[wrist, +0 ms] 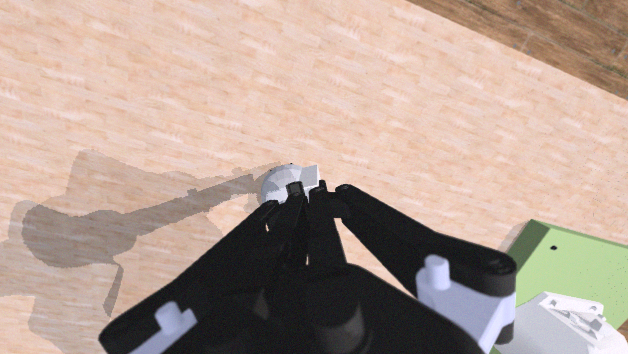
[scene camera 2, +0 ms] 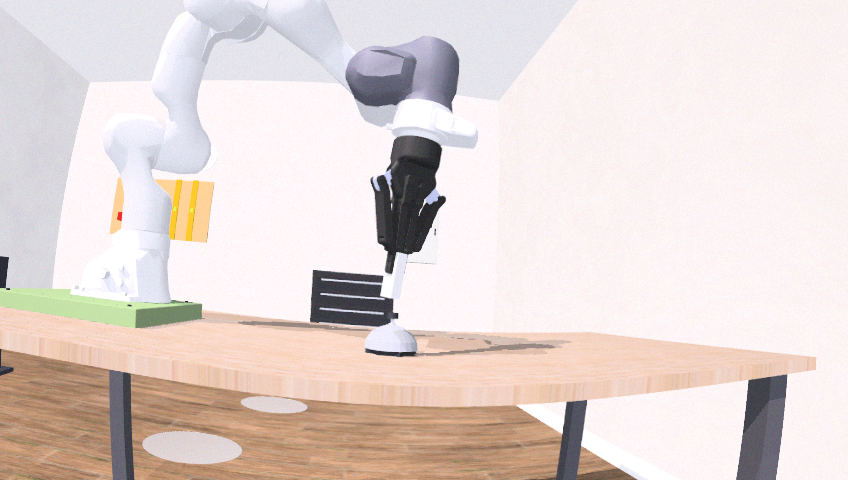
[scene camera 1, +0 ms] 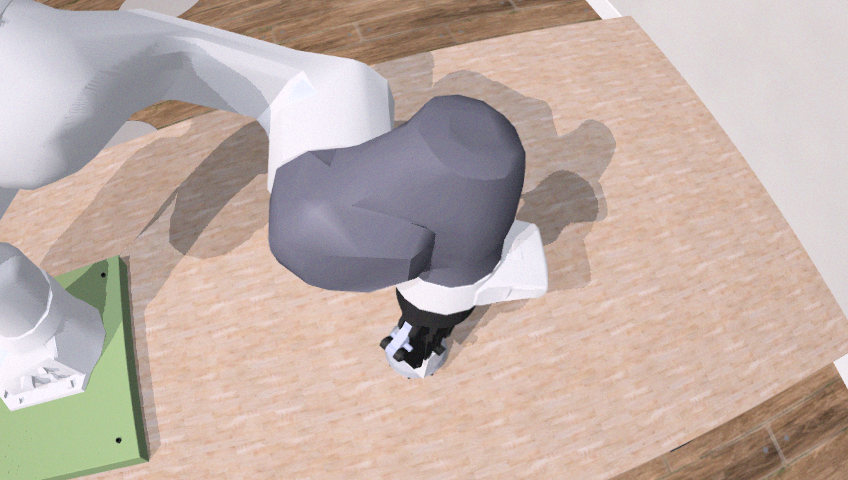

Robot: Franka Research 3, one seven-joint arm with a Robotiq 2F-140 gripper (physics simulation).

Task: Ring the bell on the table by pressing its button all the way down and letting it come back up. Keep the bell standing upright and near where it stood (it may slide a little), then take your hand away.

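The bell (scene camera 1: 402,366) (scene camera 2: 389,340) (wrist: 279,183) is a light grey dome with a dark base rim. It stands upright on the table. In scene camera 2, a small dark button (scene camera 2: 393,315) shows at its top; the dark chair behind makes its outline hard to read. My gripper (scene camera 1: 421,364) (scene camera 2: 392,284) (wrist: 312,178) is shut and empty, pointing down with a slight tilt. In scene camera 2, its fingertips are right above the button with a small gap. In scene camera 1 and the wrist view, the fingers cover part of the dome and hide the button.
The wooden table (scene camera 1: 595,333) (scene camera 2: 535,374) (wrist: 150,75) carries the green base plate (scene camera 1: 121,386) (scene camera 2: 166,315) (wrist: 560,270) under the arm's foot. A dark chair (scene camera 2: 348,297) stands behind the table. An orange panel (scene camera 2: 202,211) is on the back wall.
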